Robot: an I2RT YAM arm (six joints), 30 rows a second.
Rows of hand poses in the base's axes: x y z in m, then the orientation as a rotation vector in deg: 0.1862 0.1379 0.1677 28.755 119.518 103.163; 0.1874 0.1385 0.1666 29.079 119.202 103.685; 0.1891 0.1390 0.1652 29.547 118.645 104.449; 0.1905 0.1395 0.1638 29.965 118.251 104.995; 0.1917 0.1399 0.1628 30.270 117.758 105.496; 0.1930 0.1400 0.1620 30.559 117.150 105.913; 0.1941 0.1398 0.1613 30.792 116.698 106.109; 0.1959 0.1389 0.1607 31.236 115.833 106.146; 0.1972 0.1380 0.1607 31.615 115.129 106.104
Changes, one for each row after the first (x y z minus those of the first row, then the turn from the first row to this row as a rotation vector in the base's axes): 0.0012 0.0006 -0.0011 0.474 0.147 -0.054; 0.0029 0.0011 -0.0025 1.198 0.304 -0.178; 0.0043 0.0016 -0.0039 1.726 0.469 -0.296; 0.0055 0.0020 -0.0049 2.243 0.499 -0.442; 0.0068 0.0021 -0.0057 2.746 0.428 -0.682; 0.0079 0.0019 -0.0064 3.054 0.352 -0.924; 0.0097 0.0010 -0.0070 3.439 0.104 -1.552; 0.0110 0.0001 -0.0070 3.712 -0.108 -2.105
